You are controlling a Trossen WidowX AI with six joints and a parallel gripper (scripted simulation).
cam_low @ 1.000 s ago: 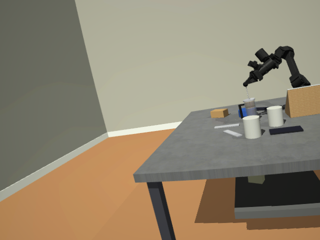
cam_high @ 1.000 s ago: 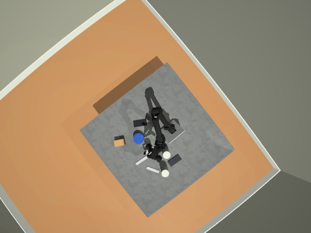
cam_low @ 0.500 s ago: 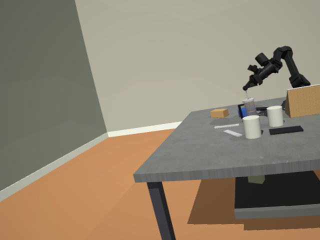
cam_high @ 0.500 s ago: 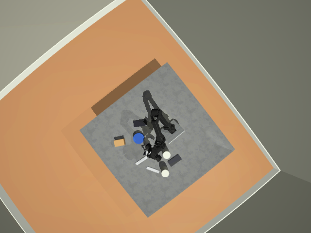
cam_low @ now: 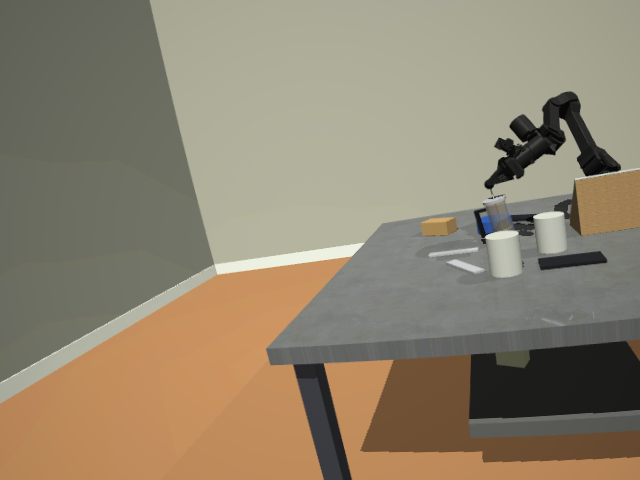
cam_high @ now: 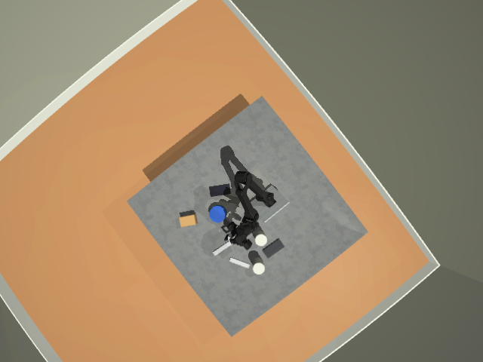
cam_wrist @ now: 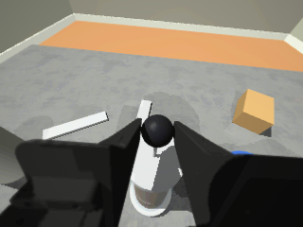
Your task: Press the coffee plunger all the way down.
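Right now the coffee press is 10 mm to the right of my gripper tip and 90 mm below it. Round my gripper tip: orange block 180 mm ahead, 290 mm to the right, 160 mm below.
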